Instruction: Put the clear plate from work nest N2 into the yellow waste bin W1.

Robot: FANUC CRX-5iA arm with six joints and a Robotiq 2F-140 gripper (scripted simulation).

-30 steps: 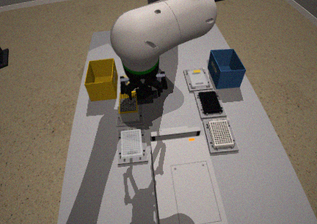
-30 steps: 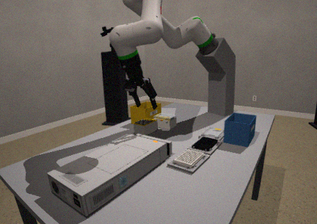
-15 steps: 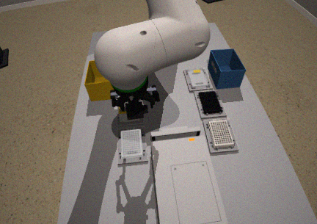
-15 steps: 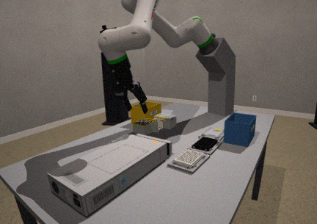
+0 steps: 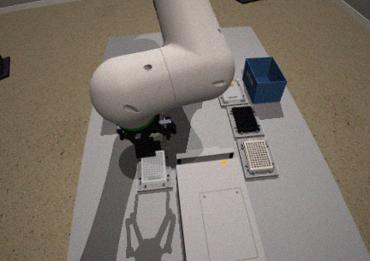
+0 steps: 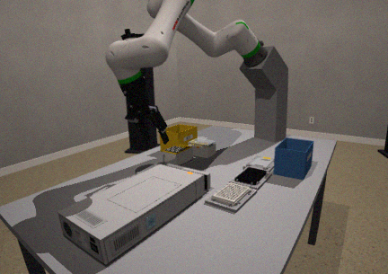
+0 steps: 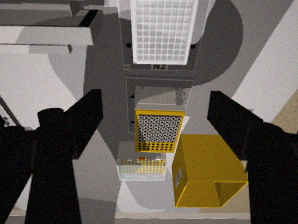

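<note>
Right now my hand is 16 cm above the clear plate, 2 cm to the left of it and 1 cm short of it. Also, from my hand: yellow-topped tip rack: 17 cm behind, 12 cm below, 5 cm to the left; grey instrument box: 25 cm ahead, 13 cm below, 8 cm to the left; nest N2: 17 cm below, 2 cm to the right, 1 cm ahead.
</note>
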